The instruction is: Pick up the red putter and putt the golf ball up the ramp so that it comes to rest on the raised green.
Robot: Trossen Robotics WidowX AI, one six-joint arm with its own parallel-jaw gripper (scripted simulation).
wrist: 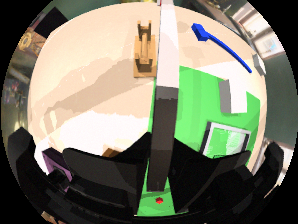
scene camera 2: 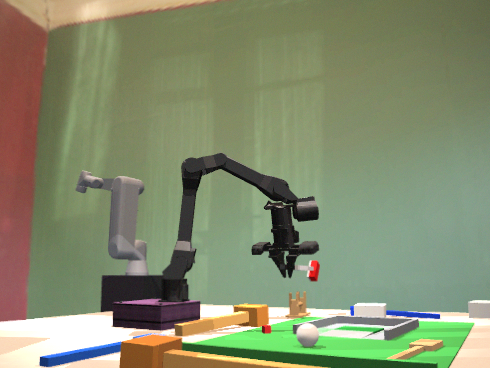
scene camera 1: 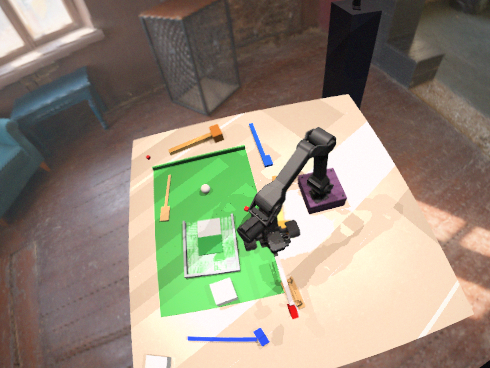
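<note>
My gripper [scene camera 2: 287, 277] [scene camera 1: 273, 249] [wrist: 156, 136] carries a red putter. A wooden putter stand [wrist: 145, 55] and a white block [wrist: 233, 94] are visible too.
</note>
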